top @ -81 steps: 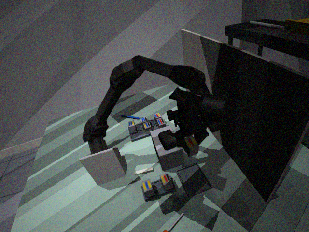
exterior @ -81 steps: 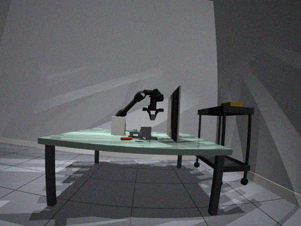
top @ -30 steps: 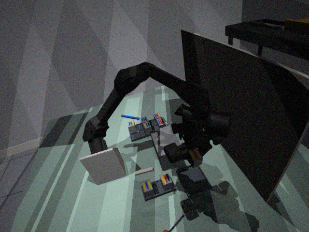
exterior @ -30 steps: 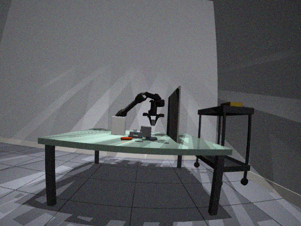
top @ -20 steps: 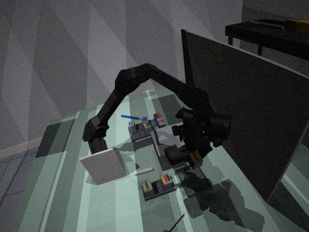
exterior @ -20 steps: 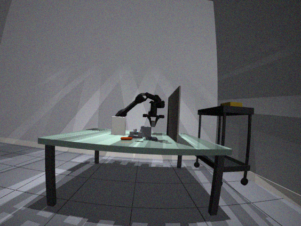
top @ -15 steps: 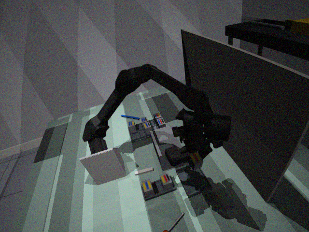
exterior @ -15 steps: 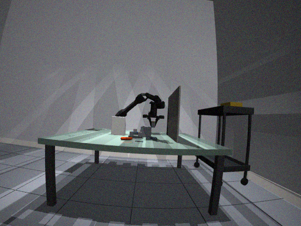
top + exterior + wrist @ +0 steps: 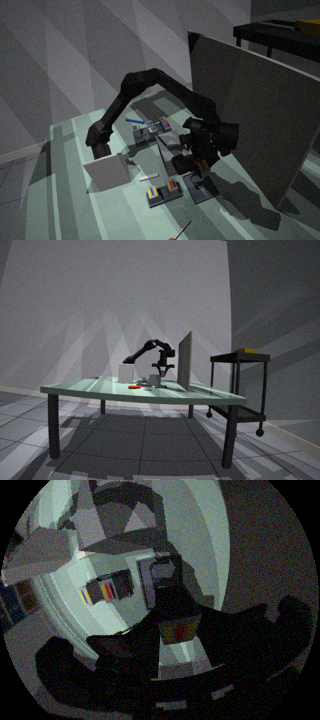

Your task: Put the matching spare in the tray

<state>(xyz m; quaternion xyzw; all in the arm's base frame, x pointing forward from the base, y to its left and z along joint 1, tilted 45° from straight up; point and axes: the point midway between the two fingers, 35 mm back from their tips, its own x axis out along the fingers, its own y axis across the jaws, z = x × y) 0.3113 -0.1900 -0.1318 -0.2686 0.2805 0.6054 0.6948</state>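
Now: the dark flat tray 10 mm behind my gripper tip, 10 mm to the left of it and 90 mm below it. Round my gripper tip: spare (30 mm above); then mounted unit (40 mm behind, 190 mm to the left, 40 mm below); then dark holder (150 mm behind, 40 mm to the left, 90 mm below).
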